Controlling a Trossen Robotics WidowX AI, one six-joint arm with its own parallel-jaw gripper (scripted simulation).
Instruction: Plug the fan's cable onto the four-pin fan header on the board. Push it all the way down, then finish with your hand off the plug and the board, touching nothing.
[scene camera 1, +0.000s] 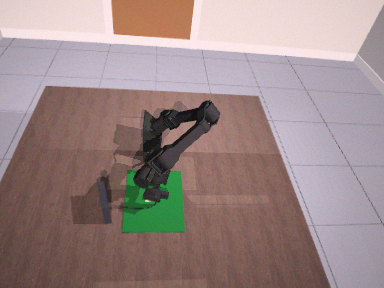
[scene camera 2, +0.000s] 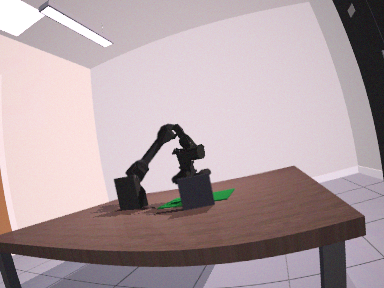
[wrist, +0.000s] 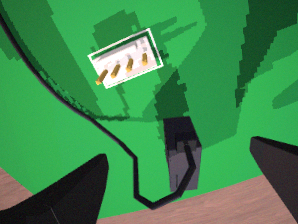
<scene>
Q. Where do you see my gripper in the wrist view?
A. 179, 152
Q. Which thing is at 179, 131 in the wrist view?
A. A dark fan plug.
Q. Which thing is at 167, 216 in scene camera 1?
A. A green board.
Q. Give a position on a white four-pin fan header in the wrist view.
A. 143, 44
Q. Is my gripper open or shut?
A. Open.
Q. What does my gripper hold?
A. Nothing.
</scene>
